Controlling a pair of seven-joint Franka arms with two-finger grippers.
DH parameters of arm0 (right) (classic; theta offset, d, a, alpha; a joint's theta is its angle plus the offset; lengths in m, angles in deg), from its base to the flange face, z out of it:
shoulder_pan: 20.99 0.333 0 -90
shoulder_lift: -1.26 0 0 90
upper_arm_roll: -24.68 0.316 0.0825 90
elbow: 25.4 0 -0.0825 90
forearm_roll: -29.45 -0.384 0 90
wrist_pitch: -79.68 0 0.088 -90
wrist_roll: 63.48 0.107 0 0
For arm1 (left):
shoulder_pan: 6.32 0.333 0 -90
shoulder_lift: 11.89 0 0 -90
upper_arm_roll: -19.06 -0.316 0.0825 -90
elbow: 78.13 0 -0.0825 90
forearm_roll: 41.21 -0.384 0 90
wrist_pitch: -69.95 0 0.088 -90
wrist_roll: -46.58 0.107 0 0
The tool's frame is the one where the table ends.
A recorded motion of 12 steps. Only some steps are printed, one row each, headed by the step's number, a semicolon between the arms.
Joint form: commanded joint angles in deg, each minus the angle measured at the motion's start. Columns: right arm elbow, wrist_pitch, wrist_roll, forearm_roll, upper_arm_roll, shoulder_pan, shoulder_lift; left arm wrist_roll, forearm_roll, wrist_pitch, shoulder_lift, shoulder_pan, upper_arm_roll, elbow.
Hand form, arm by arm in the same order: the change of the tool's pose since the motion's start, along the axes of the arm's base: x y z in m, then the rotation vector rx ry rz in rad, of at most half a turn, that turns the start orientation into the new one. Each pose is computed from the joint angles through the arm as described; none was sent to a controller.
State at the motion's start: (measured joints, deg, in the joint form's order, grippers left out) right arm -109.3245 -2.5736 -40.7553 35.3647 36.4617 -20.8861 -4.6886; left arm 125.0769 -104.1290 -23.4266 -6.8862 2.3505 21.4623 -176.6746
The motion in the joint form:
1: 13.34 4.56 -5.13 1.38 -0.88 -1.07 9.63; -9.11 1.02 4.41 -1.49 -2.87 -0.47 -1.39
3: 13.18 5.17 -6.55 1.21 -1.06 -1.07 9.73; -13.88 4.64 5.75 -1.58 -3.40 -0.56 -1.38
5: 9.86 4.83 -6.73 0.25 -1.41 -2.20 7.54; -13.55 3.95 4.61 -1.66 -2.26 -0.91 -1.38
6: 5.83 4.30 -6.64 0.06 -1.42 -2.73 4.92; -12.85 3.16 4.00 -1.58 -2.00 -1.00 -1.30
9: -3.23 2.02 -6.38 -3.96 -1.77 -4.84 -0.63; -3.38 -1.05 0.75 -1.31 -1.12 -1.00 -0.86
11: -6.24 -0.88 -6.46 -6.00 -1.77 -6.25 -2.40; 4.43 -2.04 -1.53 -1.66 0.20 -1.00 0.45
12: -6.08 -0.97 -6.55 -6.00 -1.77 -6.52 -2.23; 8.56 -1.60 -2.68 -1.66 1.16 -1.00 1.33
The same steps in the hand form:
1: 0.0445 -0.0259 0.0103 0.0021 0.0222 0.0407; -0.0112 -0.0203 0.0008 0.0236 -0.1049 0.1011
3: 0.0445 -0.0274 0.0071 0.0013 0.0402 0.0618; -0.0145 -0.0266 -0.0044 -0.0167 -0.1668 0.1705
5: 0.0361 -0.0376 0.0022 0.0083 0.0560 0.0447; -0.0157 -0.0129 -0.0021 -0.0091 -0.1738 0.1736
6: 0.0248 -0.0405 -0.0044 0.0015 0.0712 0.0352; -0.0146 -0.0093 -0.0008 -0.0004 -0.1687 0.1609
9: 0.0024 -0.0510 -0.0238 0.0519 0.0988 0.0043; -0.0073 -0.0006 0.0077 0.0314 -0.0515 0.0315
11: -0.0006 -0.0577 -0.0283 0.0845 0.0724 -0.0105; -0.0061 0.0103 0.0244 0.0272 0.0241 -0.0446
12: 0.0007 -0.0601 -0.0283 0.0852 0.0709 -0.0134; -0.0059 0.0180 0.0316 0.0111 0.0624 -0.0764

